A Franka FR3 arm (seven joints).
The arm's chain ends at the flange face. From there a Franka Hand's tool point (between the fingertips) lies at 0.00 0.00 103.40 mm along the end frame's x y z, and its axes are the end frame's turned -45 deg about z.
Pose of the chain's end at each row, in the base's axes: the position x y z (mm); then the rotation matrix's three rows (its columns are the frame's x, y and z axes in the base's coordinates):
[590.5 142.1 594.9], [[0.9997 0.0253 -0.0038], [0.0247 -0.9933 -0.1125], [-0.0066 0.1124 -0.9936]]
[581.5 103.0 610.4], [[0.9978 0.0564 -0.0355], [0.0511 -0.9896 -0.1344], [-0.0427 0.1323 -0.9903]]
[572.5 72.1 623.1], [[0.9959 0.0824 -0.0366], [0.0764 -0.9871 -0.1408], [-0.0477 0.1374 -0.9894]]
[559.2 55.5 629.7], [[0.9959 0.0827 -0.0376], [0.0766 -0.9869 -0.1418], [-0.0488 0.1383 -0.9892]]
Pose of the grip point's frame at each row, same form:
[590.1 130.5 492.2], [[0.6890 0.7248 -0.0038], [0.7198 -0.6849 -0.1125], [-0.0841 0.0748 -0.9936]]
[577.8 89.1 508.0], [[0.6657 0.7454 -0.0355], [0.7359 -0.6636 -0.1344], [-0.1237 0.0634 -0.9903]]
[568.7 57.5 520.8], [[0.6459 0.7625 -0.0366], [0.7520 -0.6440 -0.1408], [-0.1309 0.0634 -0.9894]]
[555.3 40.8 527.4], [[0.6457 0.7627 -0.0376], [0.7520 -0.6437 -0.1418], [-0.1323 0.0633 -0.9892]]

